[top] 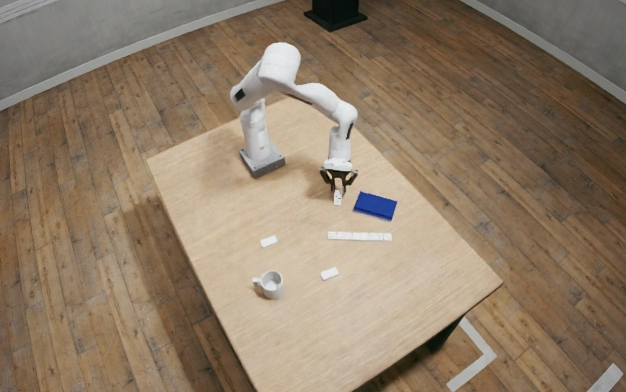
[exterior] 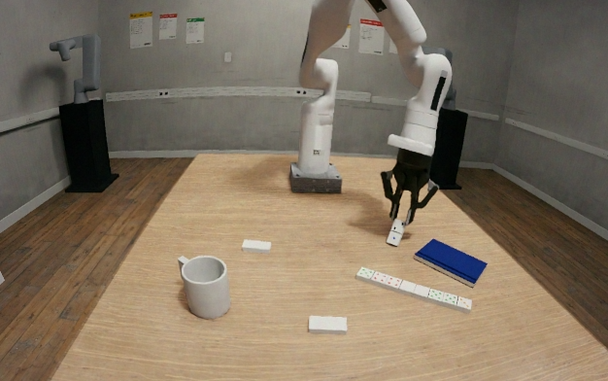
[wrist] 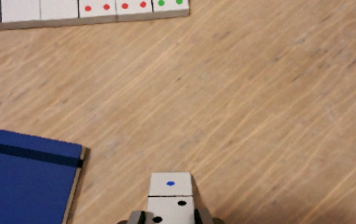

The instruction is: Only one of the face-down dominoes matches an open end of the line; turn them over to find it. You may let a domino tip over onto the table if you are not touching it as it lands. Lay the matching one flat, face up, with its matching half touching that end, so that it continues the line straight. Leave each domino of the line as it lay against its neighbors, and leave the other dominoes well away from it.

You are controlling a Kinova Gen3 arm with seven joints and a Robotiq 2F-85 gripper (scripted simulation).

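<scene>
The blue book lies 11 cm ahead of my hand, 9 cm to the left of it and 6 cm below it. From my hand the other things lie so: grey mug: 18 cm ahead, 39 cm to the right, 3 cm below.
</scene>
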